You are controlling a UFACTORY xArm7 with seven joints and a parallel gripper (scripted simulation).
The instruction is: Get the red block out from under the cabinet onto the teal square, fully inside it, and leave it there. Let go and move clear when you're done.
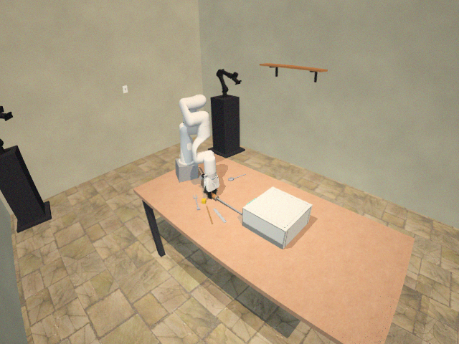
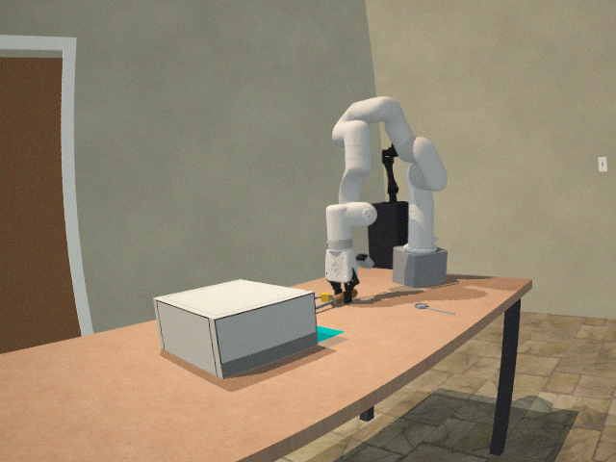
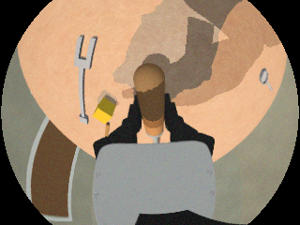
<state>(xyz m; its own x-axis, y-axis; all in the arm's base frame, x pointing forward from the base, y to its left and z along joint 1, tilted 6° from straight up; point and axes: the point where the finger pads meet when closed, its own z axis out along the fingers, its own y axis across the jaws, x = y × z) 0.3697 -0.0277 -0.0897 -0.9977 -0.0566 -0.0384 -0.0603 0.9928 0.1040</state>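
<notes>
Now: the yellow cube 8 cm to the right of my hand, 1 cm below it and 1 cm ahead of it. Round my hand: thin wooden stick 14 cm ahead, 13 cm to the right, 2 cm below; then wrench 11 cm to the right, 2 cm below, 2 cm behind; then long tool 13 cm ahead, 5 cm to the left, 1 cm below.
</notes>
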